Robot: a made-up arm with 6 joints.
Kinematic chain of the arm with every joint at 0, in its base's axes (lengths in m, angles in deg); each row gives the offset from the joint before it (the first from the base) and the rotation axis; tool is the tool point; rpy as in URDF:
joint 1: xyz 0 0 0.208 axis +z
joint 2: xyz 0 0 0 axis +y
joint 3: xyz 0.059 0 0.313 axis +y
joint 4: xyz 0.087 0 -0.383 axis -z
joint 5: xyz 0 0 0 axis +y
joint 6: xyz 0.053 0 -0.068 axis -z
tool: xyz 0 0 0 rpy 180 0 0
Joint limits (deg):
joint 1: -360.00..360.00
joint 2: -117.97..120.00
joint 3: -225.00..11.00
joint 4: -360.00..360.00
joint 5: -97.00..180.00
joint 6: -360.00..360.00
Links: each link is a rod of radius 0.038 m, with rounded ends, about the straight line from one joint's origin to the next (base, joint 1, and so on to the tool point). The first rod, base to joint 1, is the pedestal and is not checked.
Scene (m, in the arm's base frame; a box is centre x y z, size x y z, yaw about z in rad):
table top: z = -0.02
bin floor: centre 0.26 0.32 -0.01 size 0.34 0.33 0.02 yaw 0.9
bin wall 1: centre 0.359 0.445 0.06 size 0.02 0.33 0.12 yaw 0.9
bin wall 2: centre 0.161 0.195 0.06 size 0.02 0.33 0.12 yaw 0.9
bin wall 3: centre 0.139 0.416 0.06 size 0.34 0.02 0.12 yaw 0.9
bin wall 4: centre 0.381 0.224 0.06 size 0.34 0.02 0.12 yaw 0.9
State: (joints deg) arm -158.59 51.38 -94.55 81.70 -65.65 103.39
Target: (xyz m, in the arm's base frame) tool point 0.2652 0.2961 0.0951
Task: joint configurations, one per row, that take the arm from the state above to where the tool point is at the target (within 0.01 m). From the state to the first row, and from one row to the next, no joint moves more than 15 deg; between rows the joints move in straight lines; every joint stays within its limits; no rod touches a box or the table.
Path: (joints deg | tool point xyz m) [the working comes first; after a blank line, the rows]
Joints at the target: -299.86 35.76 -48.28 93.29 -68.41 103.39
Straight joint move there: touches bin wall 3.

1: -172.76 47.70 -89.76 83.03 -66.53 103.39 | -0.5913 0.0084 0.1717
2: -186.94 44.02 -84.96 84.37 -67.40 103.39 | -0.5537 0.1508 0.1823
3: -201.11 40.34 -80.17 85.70 -68.28 103.39 | -0.4825 0.2748 0.1924
4: -215.28 36.66 -75.38 87.04 -69.15 103.39 | -0.3844 0.3728 0.2019
5: -229.46 32.99 -70.58 88.37 -70.03 103.39 | -0.2680 0.4394 0.2105
6: -243.63 29.31 -65.79 89.71 -70.90 103.39 | -0.1428 0.4718 0.2184
7: -257.80 25.63 -60.99 91.04 -71.78 103.39 | -0.0186 0.4698 0.2255
8: -271.97 21.95 -56.20 92.37 -72.65 103.39 | 0.0957 0.4363 0.2318
9: -286.15 18.27 -51.41 93.71 -73.53 103.39 | 0.1923 0.3761 0.2372
10: -300.32 14.59 -46.61 95.04 -74.40 103.39 | 0.2652 0.2961 0.2415
11: -300.09 25.18 -47.45 94.17 -71.41 103.39 | 0.2687 0.3019 0.1689
12: -299.86 35.76 -48.28 93.29 -68.41 103.39 | 0.2652 0.2961 0.0951

